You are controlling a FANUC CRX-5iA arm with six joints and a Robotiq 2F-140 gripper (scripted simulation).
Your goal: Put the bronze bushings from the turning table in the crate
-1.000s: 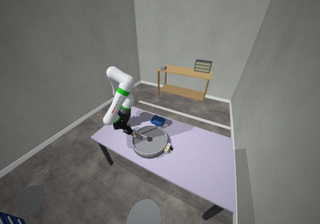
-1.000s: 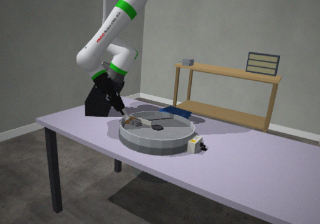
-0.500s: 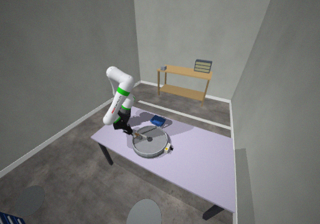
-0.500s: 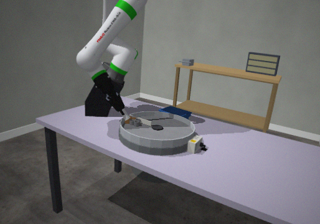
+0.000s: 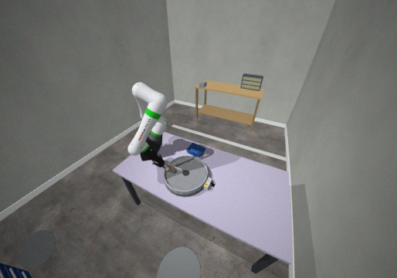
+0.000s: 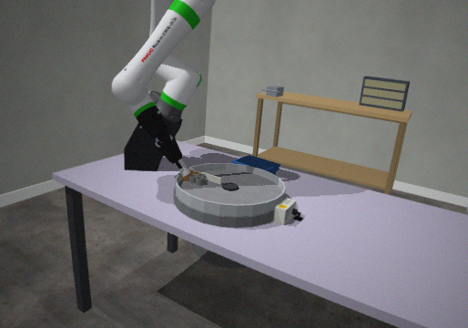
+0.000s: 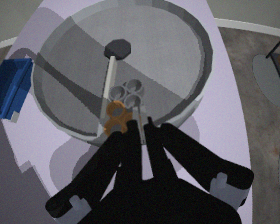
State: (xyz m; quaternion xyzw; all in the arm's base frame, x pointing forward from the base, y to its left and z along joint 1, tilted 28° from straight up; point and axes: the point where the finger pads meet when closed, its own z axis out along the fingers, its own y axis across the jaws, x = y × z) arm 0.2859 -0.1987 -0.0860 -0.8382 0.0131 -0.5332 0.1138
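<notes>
Now: hand 410 mm to the right of the blue crate, 150 mm short of it and 80 mm above it. Also, from my hand: round grey turning table 190 mm ahead, 50 mm to the left, 50 mm below.
</notes>
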